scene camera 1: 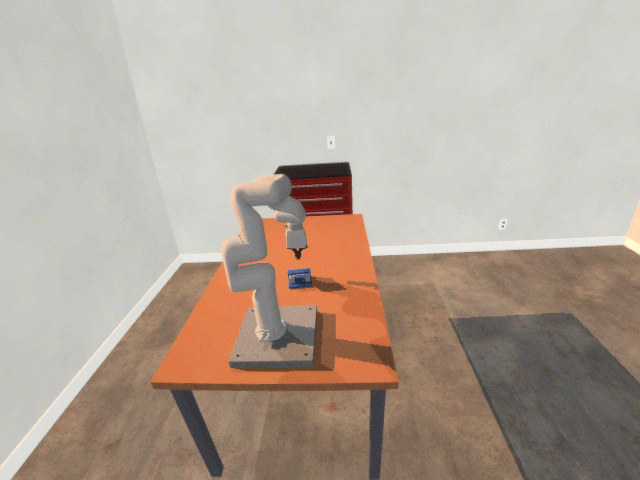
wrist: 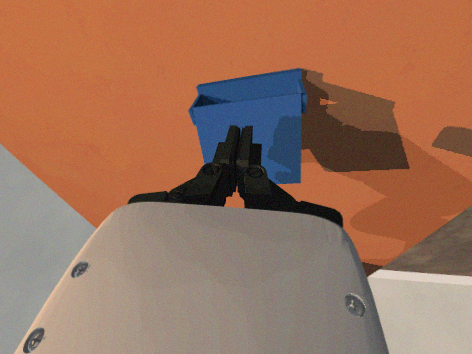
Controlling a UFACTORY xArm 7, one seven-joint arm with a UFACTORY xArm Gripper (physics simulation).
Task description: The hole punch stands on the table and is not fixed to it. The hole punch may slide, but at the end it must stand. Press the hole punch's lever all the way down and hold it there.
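Note:
A blue hole punch is visible, as is the gripper.

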